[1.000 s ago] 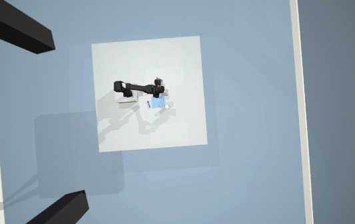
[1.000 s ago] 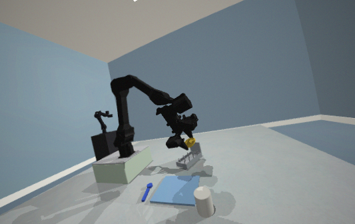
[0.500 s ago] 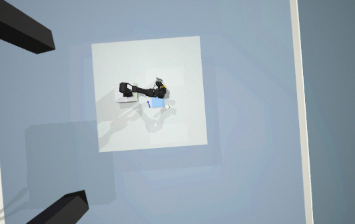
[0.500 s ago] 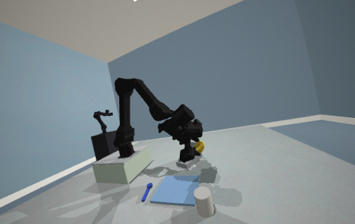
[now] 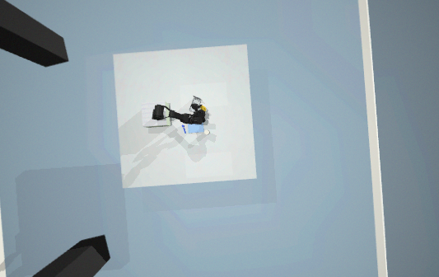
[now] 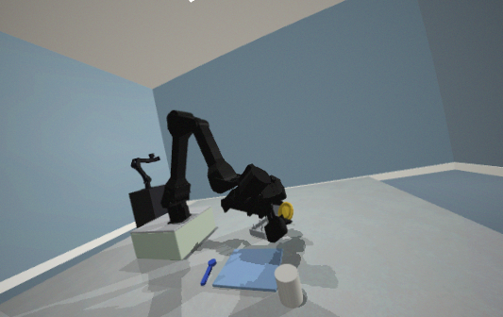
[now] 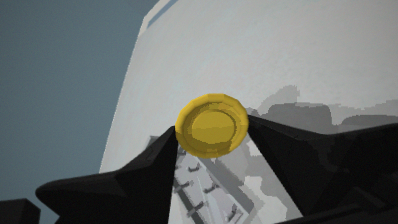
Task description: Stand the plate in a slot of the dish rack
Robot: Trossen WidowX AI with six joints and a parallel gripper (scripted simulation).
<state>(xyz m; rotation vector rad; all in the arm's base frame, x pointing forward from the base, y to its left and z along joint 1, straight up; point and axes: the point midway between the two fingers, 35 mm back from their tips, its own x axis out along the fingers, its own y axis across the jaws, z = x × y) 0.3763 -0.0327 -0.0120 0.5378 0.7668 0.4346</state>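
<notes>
Now: the dish rack 8 cm behind my gripper tip, 6 cm to the left of it and 5 cm below it. Also, from my gripper tip: white cup: 22 cm to the right, 5 cm below, 3 cm behind; yellow plate: right at my gripper tip; blue spoon: 24 cm behind, 13 cm to the right, 7 cm below.
</notes>
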